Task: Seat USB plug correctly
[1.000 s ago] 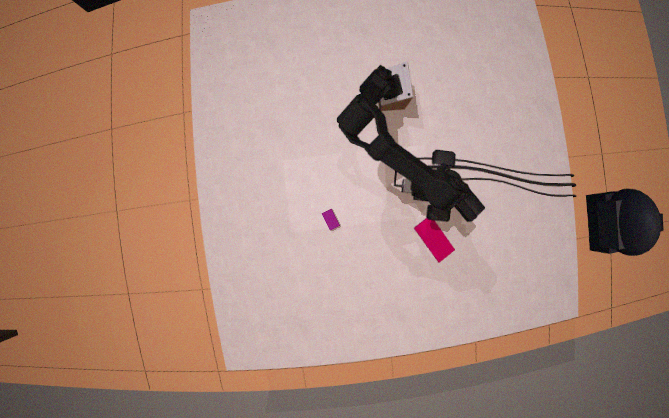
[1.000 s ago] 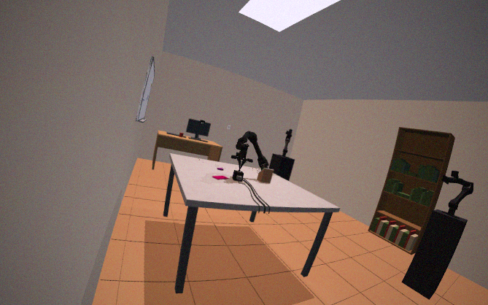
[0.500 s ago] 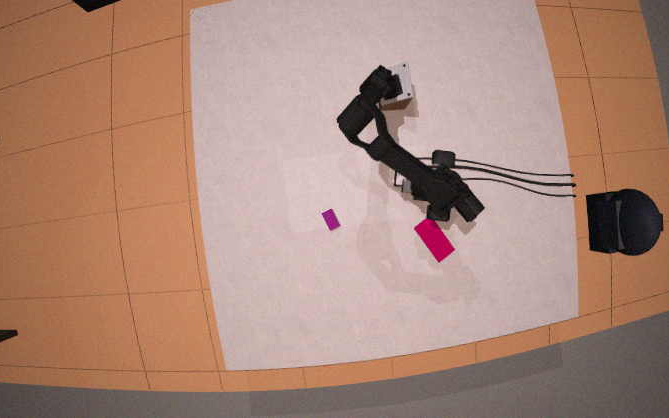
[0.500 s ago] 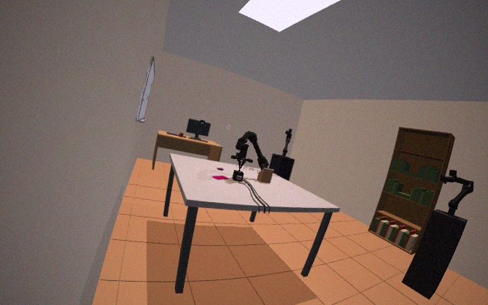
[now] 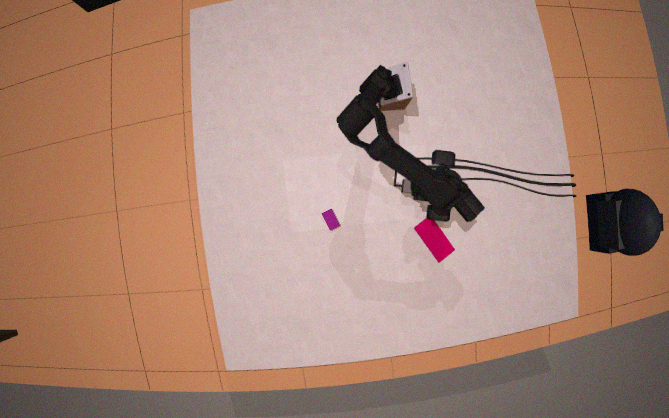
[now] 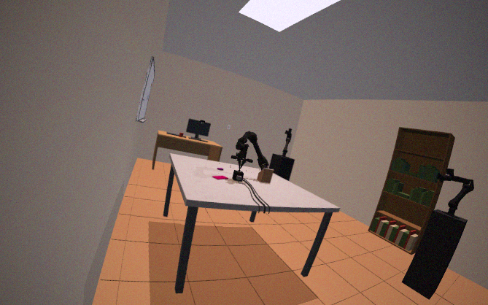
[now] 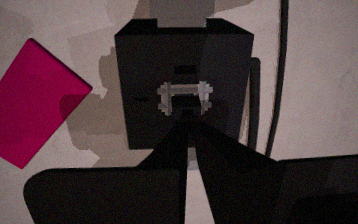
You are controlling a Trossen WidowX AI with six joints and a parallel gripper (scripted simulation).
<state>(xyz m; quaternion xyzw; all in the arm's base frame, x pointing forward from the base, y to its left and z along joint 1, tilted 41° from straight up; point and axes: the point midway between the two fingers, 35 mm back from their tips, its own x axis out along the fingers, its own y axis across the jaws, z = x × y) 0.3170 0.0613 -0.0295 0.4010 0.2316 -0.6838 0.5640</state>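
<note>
The dark USB plug is 20 mm below my gripper tip. From my gripper tip the other things lie so: magenta card (160 mm ahead, 100 mm below); USB socket (40 mm below); purple block (40 mm ahead, 320 mm to the right, 100 mm below).
</note>
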